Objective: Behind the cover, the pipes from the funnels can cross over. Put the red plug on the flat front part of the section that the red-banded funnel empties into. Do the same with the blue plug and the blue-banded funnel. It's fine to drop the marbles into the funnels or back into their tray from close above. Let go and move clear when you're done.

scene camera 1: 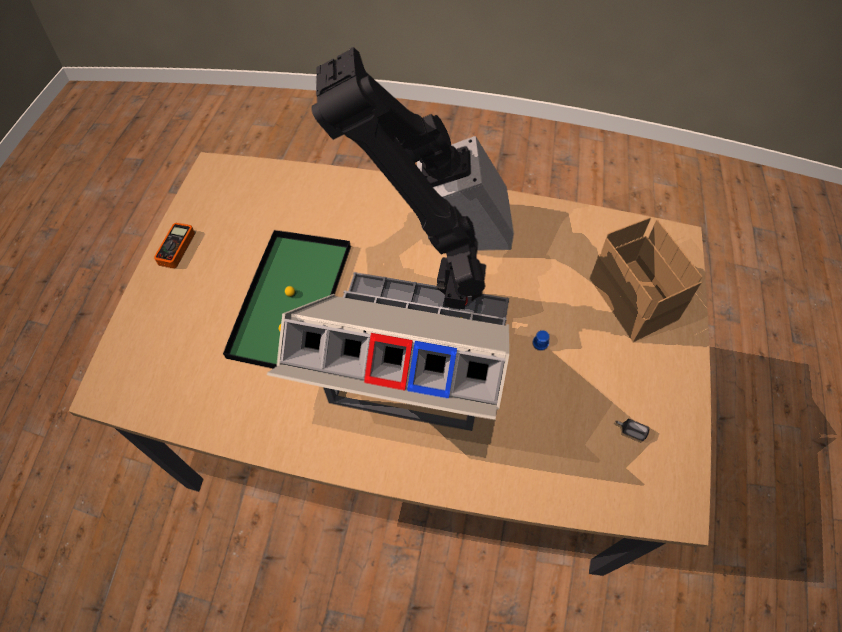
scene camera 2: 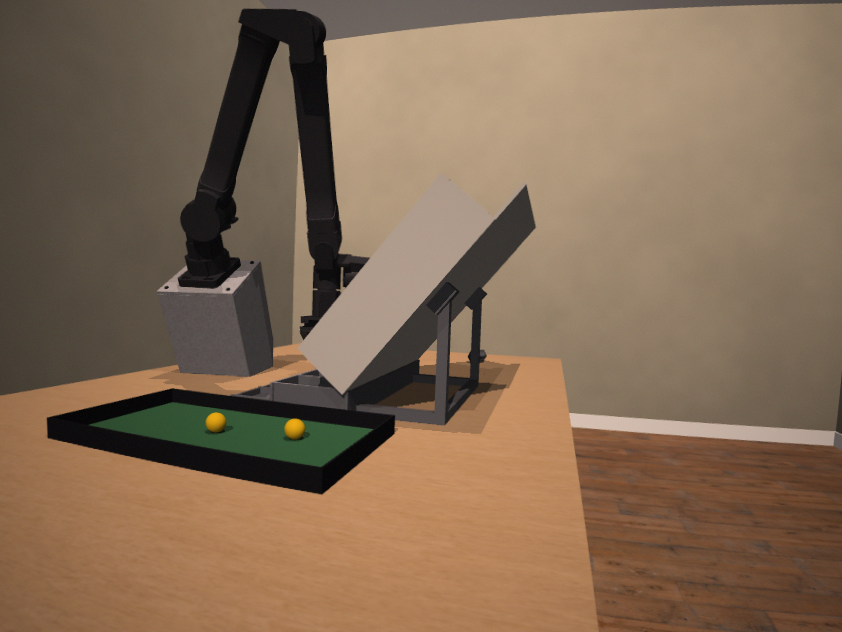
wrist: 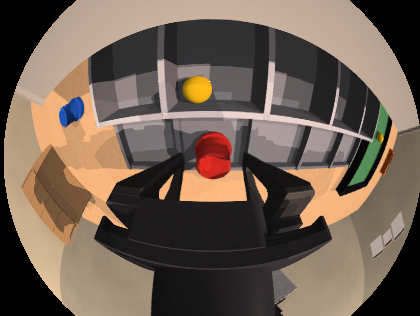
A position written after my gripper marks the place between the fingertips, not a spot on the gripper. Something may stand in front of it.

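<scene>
My gripper [wrist: 213, 158] is there in the wrist view, and a cardboard box shows in the wrist view [wrist: 59, 199] too. In scene camera 1, I can see the cardboard box [scene camera 1: 625, 295] as well.
</scene>
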